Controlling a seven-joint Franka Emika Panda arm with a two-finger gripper.
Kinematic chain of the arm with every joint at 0, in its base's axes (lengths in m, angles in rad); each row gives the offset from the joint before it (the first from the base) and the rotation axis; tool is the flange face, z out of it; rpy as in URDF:
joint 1: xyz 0 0 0.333 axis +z
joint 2: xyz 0 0 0 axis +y
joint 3: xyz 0 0 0.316 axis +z
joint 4: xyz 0.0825 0 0 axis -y
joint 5: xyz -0.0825 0 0.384 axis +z
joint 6: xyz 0 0 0 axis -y
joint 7: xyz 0.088 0 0 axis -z
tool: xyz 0 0 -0.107 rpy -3.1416 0 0
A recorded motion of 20 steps. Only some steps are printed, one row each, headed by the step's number.
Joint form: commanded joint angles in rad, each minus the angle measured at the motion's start. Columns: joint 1, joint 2, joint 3, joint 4, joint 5, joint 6, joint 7.
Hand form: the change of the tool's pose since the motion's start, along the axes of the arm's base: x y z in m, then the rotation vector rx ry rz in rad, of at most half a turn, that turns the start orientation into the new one. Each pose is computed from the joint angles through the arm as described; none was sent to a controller.
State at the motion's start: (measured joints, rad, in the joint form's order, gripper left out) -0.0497 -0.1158 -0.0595 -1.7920 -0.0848 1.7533 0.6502
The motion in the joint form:
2: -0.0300 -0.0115 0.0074 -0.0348 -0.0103 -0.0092 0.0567
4: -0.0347 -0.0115 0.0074 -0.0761 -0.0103 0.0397 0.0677
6: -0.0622 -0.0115 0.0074 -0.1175 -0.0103 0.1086 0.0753
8: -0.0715 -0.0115 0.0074 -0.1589 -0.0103 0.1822 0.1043
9: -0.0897 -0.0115 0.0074 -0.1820 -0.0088 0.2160 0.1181
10: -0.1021 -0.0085 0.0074 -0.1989 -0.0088 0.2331 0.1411
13: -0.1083 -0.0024 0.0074 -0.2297 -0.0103 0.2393 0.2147
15: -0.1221 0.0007 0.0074 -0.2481 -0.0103 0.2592 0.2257
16: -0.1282 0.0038 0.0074 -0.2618 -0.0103 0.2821 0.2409
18: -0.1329 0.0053 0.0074 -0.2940 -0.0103 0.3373 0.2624
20: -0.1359 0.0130 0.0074 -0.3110 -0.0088 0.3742 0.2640
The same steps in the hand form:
2: -0.0079 -0.0119 -0.0116 -0.0037 0.0284 -0.0784
4: -0.0064 -0.0140 -0.0271 -0.0031 0.0200 -0.0895
6: -0.0056 -0.0280 -0.0408 -0.0040 -0.0079 -0.1184
8: -0.0035 -0.0325 -0.0539 -0.0035 -0.0424 -0.1499
9: -0.0048 -0.0416 -0.0619 -0.0015 -0.0544 -0.1792
10: -0.0060 -0.0478 -0.0701 0.0008 -0.0537 -0.2129
13: -0.0091 -0.0504 -0.0878 0.0073 -0.0297 -0.2911
15: -0.0110 -0.0572 -0.0965 0.0085 -0.0291 -0.3141
16: -0.0111 -0.0602 -0.1026 0.0098 -0.0365 -0.3333
18: -0.0113 -0.0619 -0.1136 0.0121 -0.0600 -0.3545
20: -0.0099 -0.0633 -0.1223 0.0139 -0.0724 -0.3565

